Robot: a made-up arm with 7 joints.
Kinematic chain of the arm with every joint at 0, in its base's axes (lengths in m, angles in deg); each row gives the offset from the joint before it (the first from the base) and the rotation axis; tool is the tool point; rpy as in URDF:
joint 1: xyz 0 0 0.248 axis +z
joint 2: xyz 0 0 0 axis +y
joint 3: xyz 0 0 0.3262 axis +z
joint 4: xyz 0.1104 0 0 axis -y
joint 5: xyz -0.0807 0 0.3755 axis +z
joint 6: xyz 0 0 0 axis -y
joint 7: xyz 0.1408 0 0 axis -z
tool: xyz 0 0 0 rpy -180 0 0
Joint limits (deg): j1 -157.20..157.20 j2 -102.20..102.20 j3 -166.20..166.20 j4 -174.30..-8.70 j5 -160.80..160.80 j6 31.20..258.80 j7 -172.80..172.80
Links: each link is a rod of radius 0.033 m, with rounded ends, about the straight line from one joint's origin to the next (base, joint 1, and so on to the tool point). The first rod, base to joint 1, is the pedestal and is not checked.
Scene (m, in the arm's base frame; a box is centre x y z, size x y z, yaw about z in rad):
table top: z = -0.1
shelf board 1: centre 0.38 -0.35 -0 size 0.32 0.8 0.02 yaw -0.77
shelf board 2: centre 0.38 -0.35 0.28 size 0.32 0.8 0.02 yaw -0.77
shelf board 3: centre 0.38 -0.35 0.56 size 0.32 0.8 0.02 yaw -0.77
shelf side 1: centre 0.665 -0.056 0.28 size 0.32 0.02 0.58 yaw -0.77
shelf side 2: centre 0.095 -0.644 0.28 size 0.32 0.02 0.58 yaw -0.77
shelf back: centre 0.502 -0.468 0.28 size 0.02 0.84 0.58 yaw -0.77
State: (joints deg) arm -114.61 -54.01 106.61 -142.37 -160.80 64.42 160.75
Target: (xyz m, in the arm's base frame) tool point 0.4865 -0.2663 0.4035
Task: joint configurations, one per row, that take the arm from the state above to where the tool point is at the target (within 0.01 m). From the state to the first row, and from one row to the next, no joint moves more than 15 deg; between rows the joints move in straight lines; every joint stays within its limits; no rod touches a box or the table.
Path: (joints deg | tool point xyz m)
1: -100.98 -54.49 104.35 -150.35 -159.23 64.10 160.75 | 0.4651 -0.0672 0.1443
2: -87.35 -54.97 102.09 -158.34 -157.65 63.78 160.75 | 0.4208 -0.0159 0.1430
3: -73.72 -55.45 99.82 -166.32 -156.08 63.45 160.75 | 0.3716 0.0202 0.1449
4: -60.08 -55.93 97.56 -174.30 -154.50 63.13 160.75 | 0.3211 0.0408 0.1492
5: -63.03 -68.79 85.96 -174.30 -153.37 66.80 160.75 | 0.3329 -0.0198 0.2311
6: -65.97 -81.66 74.36 -174.30 -152.23 70.46 160.75 | 0.3163 -0.0557 0.3200
7: -68.92 -94.53 62.75 -174.30 -151.10 74.13 160.75 | 0.2774 -0.0636 0.4035
8: -81.14 -84.30 66.94 -164.28 -152.80 70.44 160.75 | 0.3469 -0.0930 0.3975
9: -93.36 -74.07 71.13 -154.26 -154.50 66.74 160.75 | 0.4083 -0.1391 0.3893
10: -105.59 -63.83 75.31 -144.24 -156.20 63.05 160.75 | 0.4563 -0.1978 0.3882
11: -117.81 -53.60 79.50 -134.21 -157.90 59.36 160.75 | 0.4865 -0.2663 0.4035

